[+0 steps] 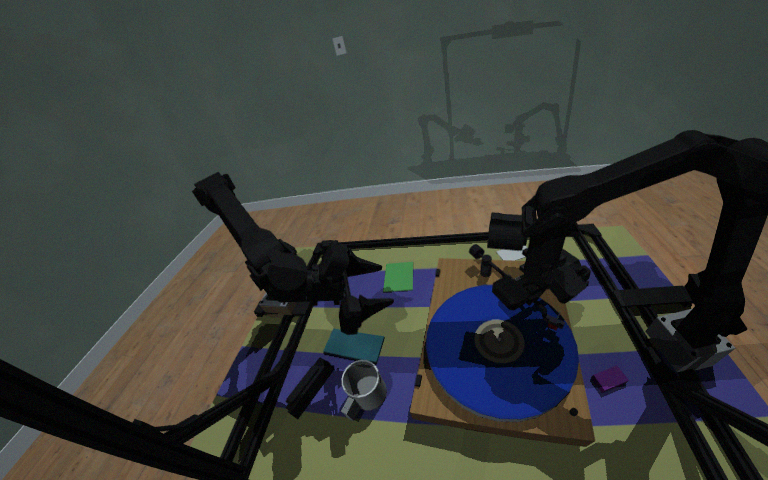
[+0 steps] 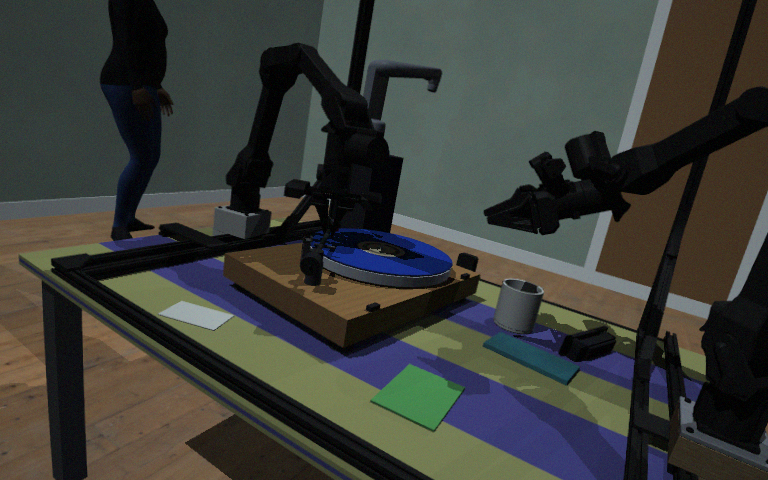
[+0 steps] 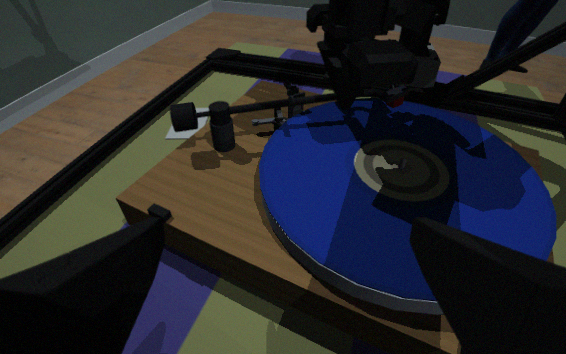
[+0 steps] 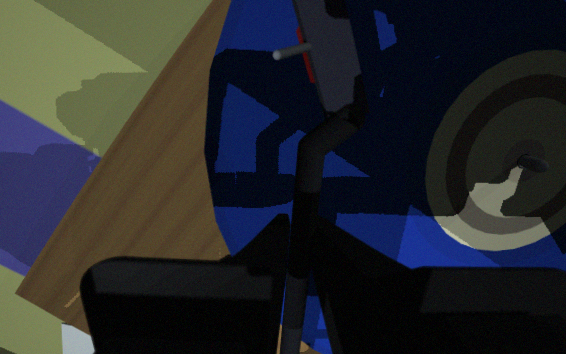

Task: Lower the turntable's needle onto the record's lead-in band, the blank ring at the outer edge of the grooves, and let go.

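Places are measured from the left arm's base along level axes (x right, y ahead, z up), in millimetres.
Pixels of known places: left gripper, between the fingertips: [image 1: 387, 283] [image 2: 485, 216] [image 3: 290, 230]; right gripper, between the fingertips: [image 1: 530, 302] [image 3: 343, 106] [image 4: 297, 224]; left arm's base, origin of its link: [image 2: 725, 429]; right arm's base, origin of its link: [image 1: 694, 331] [image 2: 243, 209] [image 3: 411, 49].
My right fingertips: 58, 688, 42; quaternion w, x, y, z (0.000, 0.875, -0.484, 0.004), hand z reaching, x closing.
Observation:
For each thing: its top centre in the pictures, then the offset to it from my right fingertips, as dx, dy, dz. "spot": a spot on its surface instead.
- blue record, centre of its top: [image 4: 524, 161] [image 3: 401, 167] [image 2: 381, 248] [image 1: 499, 340] +83, -76, -14
- headshell, centre of its top: [image 4: 334, 51] [image 3: 396, 90] [image 1: 554, 319] +57, +32, +19
- grey mug, a spot on its surface: [image 2: 518, 305] spot: +138, -365, -49
- teal pad, centre of its top: [image 2: 531, 354] [image 1: 353, 344] +62, -424, -99
- black block, centre of its top: [image 2: 594, 334] [image 1: 304, 382] +187, -505, -70
- green card, centre of its top: [image 2: 420, 393] [image 1: 398, 276] -184, -338, -104
- magenta block, centre of its top: [image 1: 611, 377] +129, +157, -92
The turntable [image 1: 453, 272] [image 2: 277, 283] [image 3: 195, 190] [image 4: 150, 200] carries a blue record [image 1: 453, 390] [image 2: 351, 259] [image 3: 305, 200] [image 4: 240, 130]. Its black tonearm [image 1: 498, 268] [image 3: 260, 106] [image 4: 306, 170] reaches over the record's outer part. The headshell [image 1: 553, 323] [image 3: 395, 98] [image 4: 332, 60] appears above the surface; the needle's tip and any gap are unclear. My right gripper [image 1: 532, 310] [image 3: 343, 106] [image 4: 297, 224] is shut on the tonearm's tube behind the headshell. My left gripper [image 1: 386, 283] [image 2: 487, 217] [image 3: 290, 230] is open and empty, off the turntable's side. The lead-in band cannot be made out in the shadow.
A grey mug [image 1: 364, 384] [image 2: 518, 305], a teal pad [image 1: 354, 345] [image 2: 532, 358], a black block [image 1: 309, 387] [image 2: 587, 343] and a green card [image 1: 398, 276] [image 2: 419, 396] lie on the left gripper's side. A magenta block [image 1: 609, 379] lies beyond the turntable. Black rails edge the table.

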